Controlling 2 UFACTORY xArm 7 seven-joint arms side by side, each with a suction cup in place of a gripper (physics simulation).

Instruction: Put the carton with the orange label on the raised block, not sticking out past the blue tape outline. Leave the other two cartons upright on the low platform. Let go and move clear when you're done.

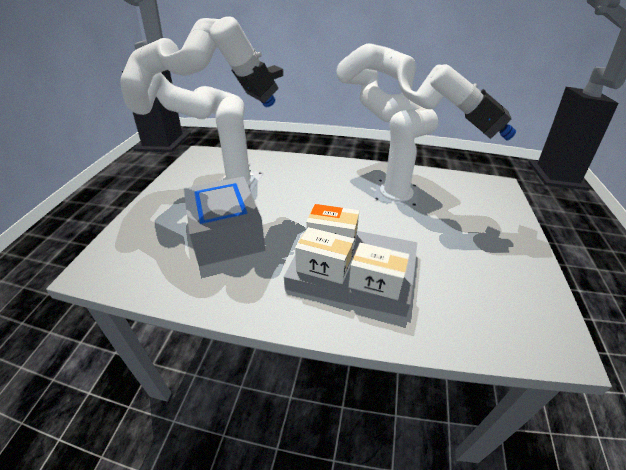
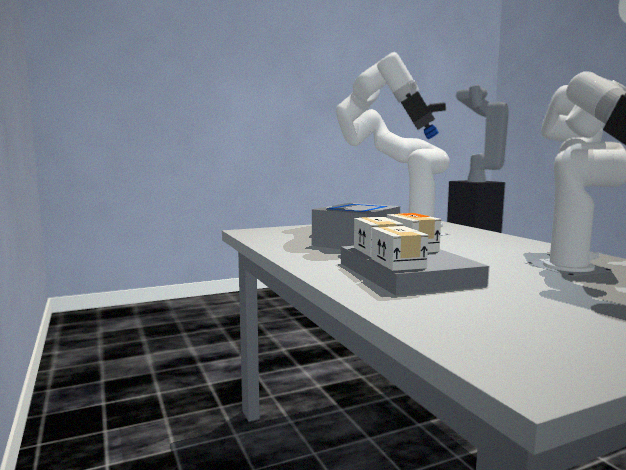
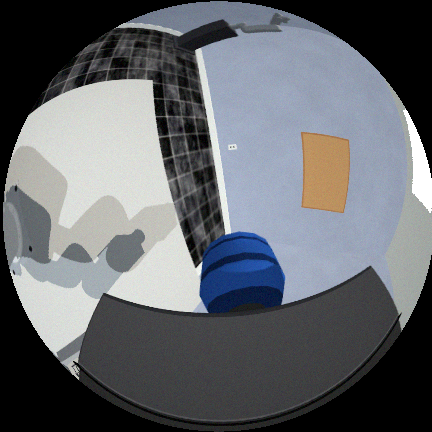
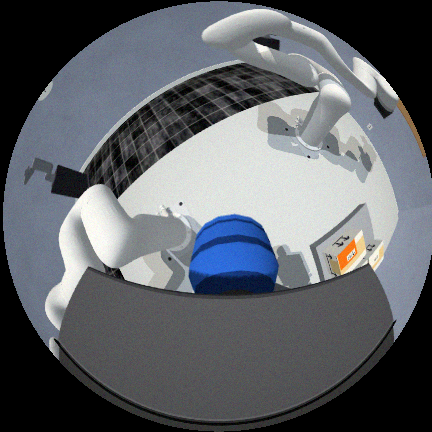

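Pixels of known places: left end effector, tool point: point(image 1: 510, 134) point(image 3: 238, 261); right end effector, tool point: point(image 1: 269, 101) point(image 2: 433, 135) point(image 4: 231, 245); left arm's base, origin of the base link: point(image 1: 396, 192) point(image 2: 568, 266) point(image 4: 308, 137); right arm's base, origin of the base link: point(image 4: 174, 231).
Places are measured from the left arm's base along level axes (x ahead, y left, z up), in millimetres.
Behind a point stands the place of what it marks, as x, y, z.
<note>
The orange-label carton point(image 1: 331, 222) @(421, -165, 134) point(image 2: 432, 227) @(374, -101, 113) point(image 4: 350, 252) @(377, -176, 135) stands at the back left of the low platform point(image 1: 348, 301) @(571, -84, 11) point(image 2: 439, 281) @(469, 69, 22). A plain carton point(image 1: 323, 260) @(544, -157, 111) point(image 2: 363, 237) @(545, -156, 89) stands in front of it, and another plain carton point(image 1: 376, 275) @(563, -27, 112) point(image 2: 399, 247) @(555, 36, 99) stands to the right; both are upright, arrows up. The raised block point(image 1: 227, 247) @(494, -446, 46) point(image 2: 333, 227) @(499, -453, 68) has a blue tape outline point(image 1: 222, 218) @(460, -465, 119) on its bare top. My left gripper point(image 1: 508, 132) point(image 3: 242, 270) is open and empty, high at the right. My right gripper point(image 1: 269, 101) point(image 2: 430, 132) point(image 4: 234, 255) is open and empty, high above and behind the block.
The white table point(image 1: 480, 323) @(558, 253, 0) point(image 2: 505, 364) @(605, 424, 0) carries both arms' bases behind the block and platform. The block stands left of the platform, with a gap between them. Grey arms on dark pedestals point(image 1: 576, 134) point(image 2: 475, 204) stand beyond the table.
</note>
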